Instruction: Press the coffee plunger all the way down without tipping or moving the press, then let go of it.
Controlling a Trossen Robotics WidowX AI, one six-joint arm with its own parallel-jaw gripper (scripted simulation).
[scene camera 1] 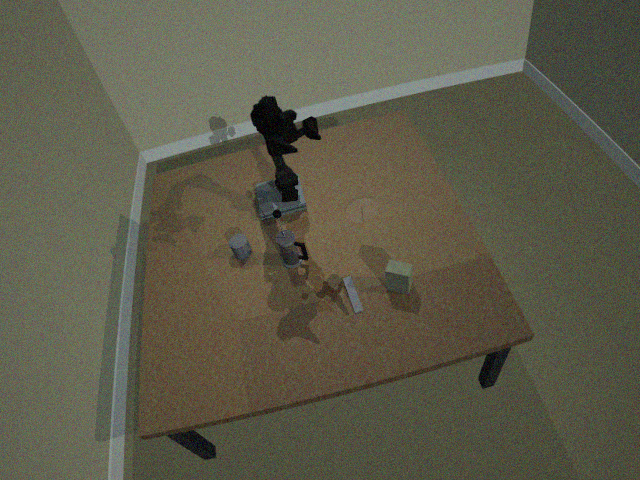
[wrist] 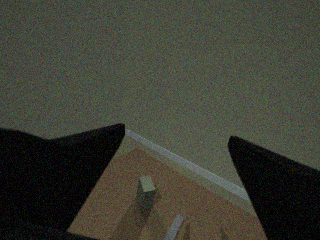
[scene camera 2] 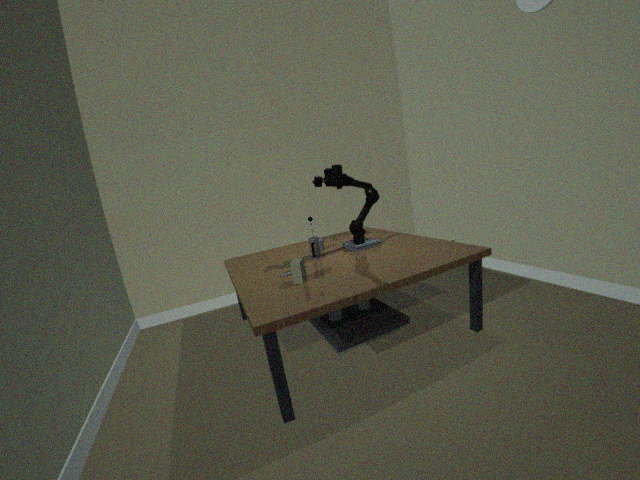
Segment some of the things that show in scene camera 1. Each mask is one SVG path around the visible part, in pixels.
The gripper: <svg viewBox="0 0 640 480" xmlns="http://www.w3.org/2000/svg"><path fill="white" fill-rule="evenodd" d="M317 119L312 116L302 121L303 128L297 130L295 124L293 124L293 120L296 119L296 112L294 110L286 110L279 113L277 123L273 128L273 135L266 139L268 153L272 157L297 153L297 149L290 145L290 143L298 140L303 135L309 139L321 140L321 136L318 133Z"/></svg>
A coffee press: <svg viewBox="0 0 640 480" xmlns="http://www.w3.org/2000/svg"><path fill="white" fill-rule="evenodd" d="M274 210L273 217L278 218L282 229L275 237L282 255L282 263L287 268L298 267L302 260L308 261L305 244L296 242L292 231L282 229L279 220L281 212L280 210Z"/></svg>
